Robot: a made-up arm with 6 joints.
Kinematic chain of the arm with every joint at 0, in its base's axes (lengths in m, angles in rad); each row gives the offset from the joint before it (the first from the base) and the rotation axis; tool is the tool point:
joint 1: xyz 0 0 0.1 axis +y
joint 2: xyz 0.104 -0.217 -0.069 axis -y
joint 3: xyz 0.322 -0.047 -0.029 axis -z
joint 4: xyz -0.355 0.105 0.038 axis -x
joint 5: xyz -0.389 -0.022 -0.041 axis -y
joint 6: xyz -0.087 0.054 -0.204 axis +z
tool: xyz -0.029 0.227 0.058
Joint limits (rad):
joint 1: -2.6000..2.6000
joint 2: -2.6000..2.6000
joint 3: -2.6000..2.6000
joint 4: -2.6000..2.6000
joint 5: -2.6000..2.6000
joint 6: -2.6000..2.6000
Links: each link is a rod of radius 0.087 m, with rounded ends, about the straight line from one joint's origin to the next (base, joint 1, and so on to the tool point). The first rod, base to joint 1, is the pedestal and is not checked.
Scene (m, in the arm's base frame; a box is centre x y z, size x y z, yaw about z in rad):
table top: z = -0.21
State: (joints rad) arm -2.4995 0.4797 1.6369 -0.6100 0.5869 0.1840
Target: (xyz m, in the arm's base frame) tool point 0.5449 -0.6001 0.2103
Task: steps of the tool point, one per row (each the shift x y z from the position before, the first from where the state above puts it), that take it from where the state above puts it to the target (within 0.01 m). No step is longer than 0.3 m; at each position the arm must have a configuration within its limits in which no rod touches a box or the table.
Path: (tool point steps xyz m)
1: 0.2231 0.1156 -0.0309
2: 0.2478 0.0494 -0.0354
3: 0.2536 -0.0219 -0.0368
4: 0.2397 -0.0928 -0.0350
5: 0.2068 -0.1574 -0.0300
6: 0.1569 -0.2107 -0.0222
7: 0.0941 -0.2484 -0.0123
8: 0.0229 -0.2671 -0.0009
9: -0.0512 -0.2651 0.0110

